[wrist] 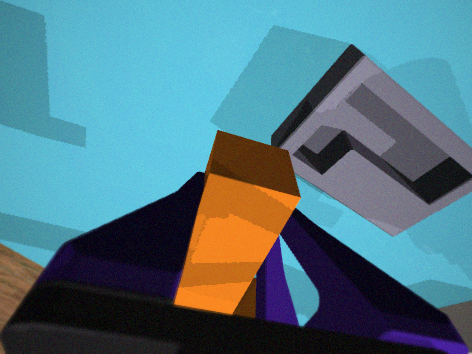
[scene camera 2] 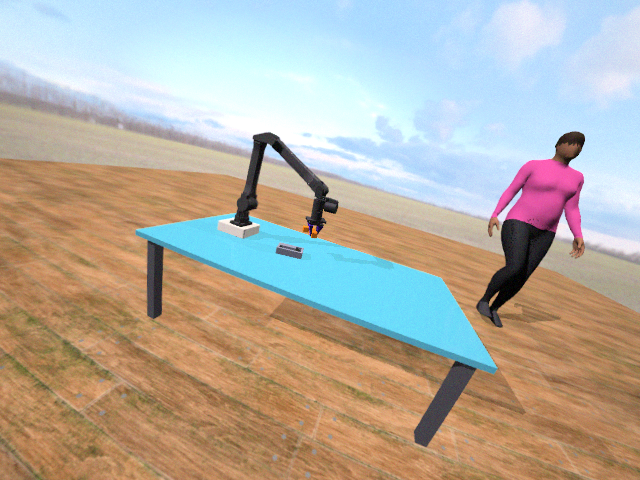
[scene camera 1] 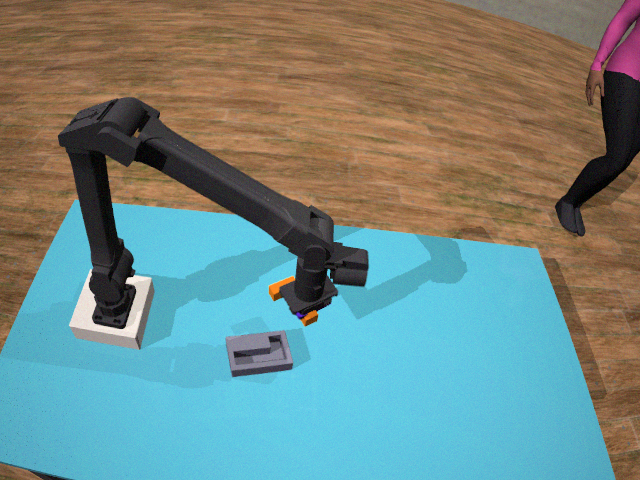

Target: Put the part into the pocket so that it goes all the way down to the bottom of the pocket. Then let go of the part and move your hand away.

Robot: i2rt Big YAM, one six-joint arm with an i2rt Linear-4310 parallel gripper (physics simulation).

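Note:
The orange part is held between the purple fingers of my gripper, which is shut on it. In the scene camera 1 view its ends stick out on both sides of the gripper; its middle is hidden. The part is in the air, clear of the grey block with the recessed, stepped pocket. In the scene camera 1 view, the gripper is behind and to the right of the block. In the wrist view, the block is at the upper right, beyond the part's end.
The block lies on the blue table. The arm's white base stands at the table's left. A person in a pink top is on the wooden floor beyond the table.

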